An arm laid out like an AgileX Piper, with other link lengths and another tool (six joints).
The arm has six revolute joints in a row. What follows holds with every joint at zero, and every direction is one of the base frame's.
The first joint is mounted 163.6 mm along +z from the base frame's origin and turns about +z.
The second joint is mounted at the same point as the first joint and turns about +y.
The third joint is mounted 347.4 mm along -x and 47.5 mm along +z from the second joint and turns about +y.
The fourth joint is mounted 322.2 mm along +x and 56.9 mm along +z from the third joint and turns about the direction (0.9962, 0, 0.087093).
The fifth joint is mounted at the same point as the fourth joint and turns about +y.
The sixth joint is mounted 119.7 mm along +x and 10.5 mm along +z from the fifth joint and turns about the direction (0.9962, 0, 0.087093).
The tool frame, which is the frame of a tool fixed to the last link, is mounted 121.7 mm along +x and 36 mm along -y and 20.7 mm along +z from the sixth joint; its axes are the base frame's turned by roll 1.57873, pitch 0.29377 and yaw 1.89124 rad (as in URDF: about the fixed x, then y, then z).
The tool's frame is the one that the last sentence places.
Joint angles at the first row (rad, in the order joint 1, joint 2, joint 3, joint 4, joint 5, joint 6):
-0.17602, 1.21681, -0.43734, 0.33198, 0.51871, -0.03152
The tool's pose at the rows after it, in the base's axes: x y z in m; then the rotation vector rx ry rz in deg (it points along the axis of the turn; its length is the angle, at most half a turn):
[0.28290 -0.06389 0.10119 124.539 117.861 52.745]
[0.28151 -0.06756 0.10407 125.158 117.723 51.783]
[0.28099 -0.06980 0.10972 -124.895 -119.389 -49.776]
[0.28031 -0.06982 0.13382 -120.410 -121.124 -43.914]
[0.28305 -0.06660 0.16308 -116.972 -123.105 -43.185]
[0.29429 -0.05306 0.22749 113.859 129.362 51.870]
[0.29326 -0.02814 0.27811 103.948 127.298 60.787]
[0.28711 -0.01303 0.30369 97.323 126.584 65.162]
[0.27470 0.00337 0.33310 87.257 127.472 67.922]
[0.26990 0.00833 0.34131 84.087 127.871 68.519]
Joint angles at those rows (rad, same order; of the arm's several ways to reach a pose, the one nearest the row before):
-0.21735, 1.19920, -0.45227, 0.29143, 0.53359, -0.03501
-0.22549, 1.19599, -0.46337, 0.26886, 0.55490, -0.01796
-0.22735, 1.19602, -0.49004, 0.23634, 0.60196, -0.00886
-0.22735, 1.19432, -0.59103, 0.18724, 0.77805, -0.01606
-0.22734, 1.16837, -0.67093, 0.18580, 0.89873, -0.04413
-0.20034, 1.05901, -0.76532, 0.21297, 0.97546, -0.05842
-0.15839, 0.93602, -0.79676, 0.27164, 0.98247, -0.06602
-0.12715, 0.85912, -0.80002, 0.29824, 0.97556, -0.07548
-0.08043, 0.76367, -0.80200, 0.30792, 0.97163, -0.10968
-0.06448, 0.73467, -0.80201, 0.30887, 0.97161, -0.12153

